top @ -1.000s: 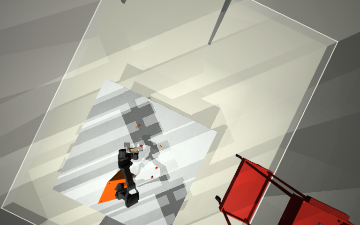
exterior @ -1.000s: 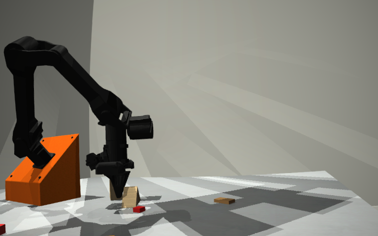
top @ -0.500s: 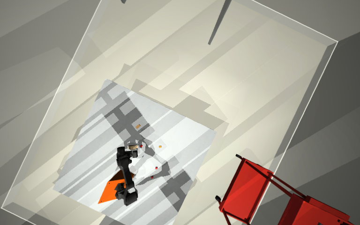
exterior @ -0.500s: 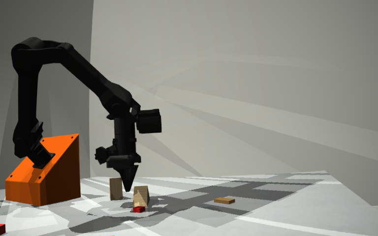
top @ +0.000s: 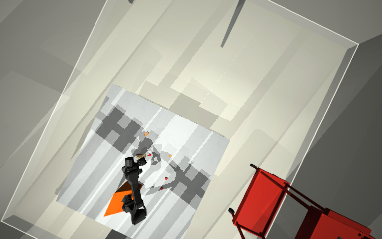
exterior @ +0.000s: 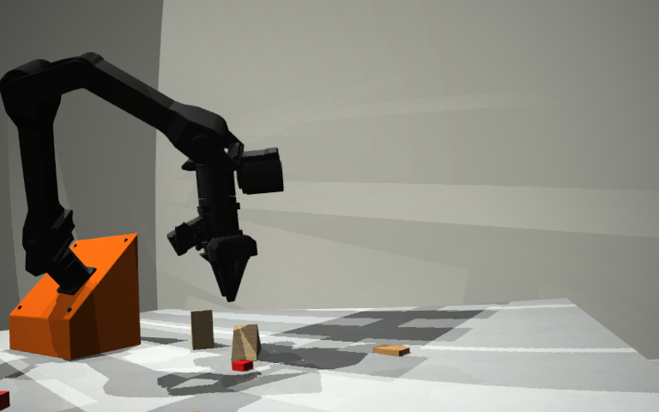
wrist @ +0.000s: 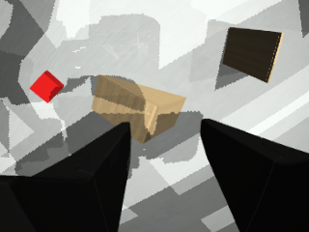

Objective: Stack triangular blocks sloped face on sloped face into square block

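Now: gripper tip 20 mm short of the lighter triangular block, 20 mm to the right of it and 60 mm above it. From my gripper tip the other things lie so: darker triangular block 100 mm behind, 40 mm to the left, 70 mm below; flat brown block 230 mm ahead, 80 mm to the left, 80 mm below; orange piece 160 mm ahead, 230 mm to the right, 80 mm below.
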